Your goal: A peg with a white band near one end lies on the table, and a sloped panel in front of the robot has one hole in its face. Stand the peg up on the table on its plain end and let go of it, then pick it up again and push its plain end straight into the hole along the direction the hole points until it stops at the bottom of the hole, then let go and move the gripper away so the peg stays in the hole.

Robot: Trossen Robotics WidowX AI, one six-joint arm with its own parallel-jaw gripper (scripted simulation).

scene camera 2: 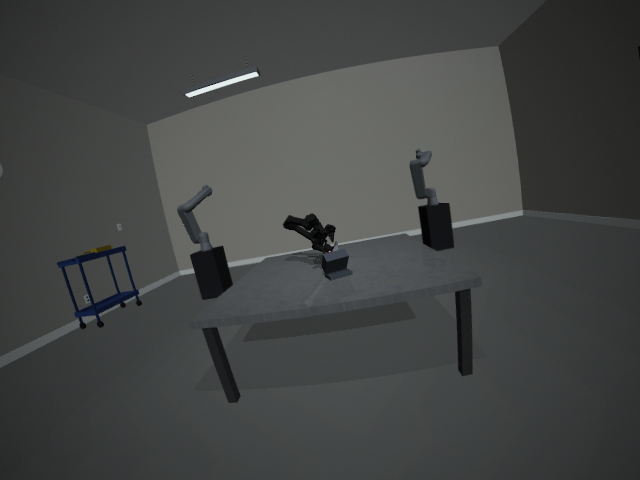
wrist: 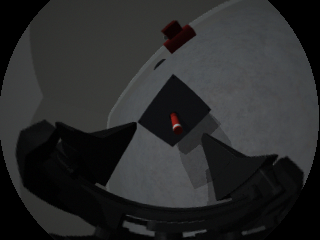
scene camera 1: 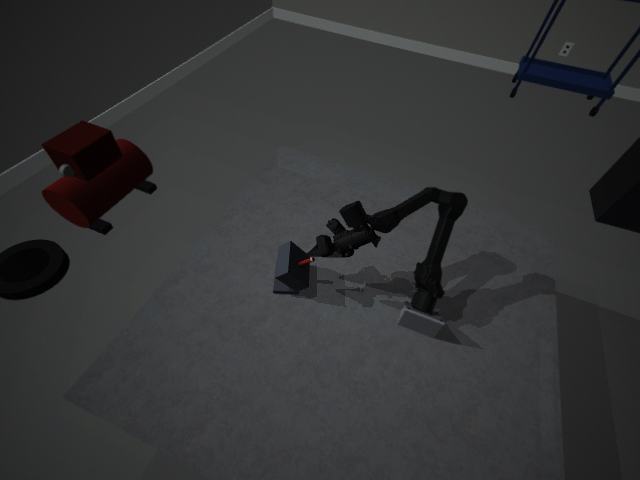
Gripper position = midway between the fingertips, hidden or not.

Observation:
My gripper point(scene camera 1: 314, 255) is open, holding nothing. I also see a dark sloped panel point(scene camera 1: 288, 271).
My gripper shows as well in the wrist view point(wrist: 170, 131). The dark sloped panel shows as well in the wrist view point(wrist: 175, 96).

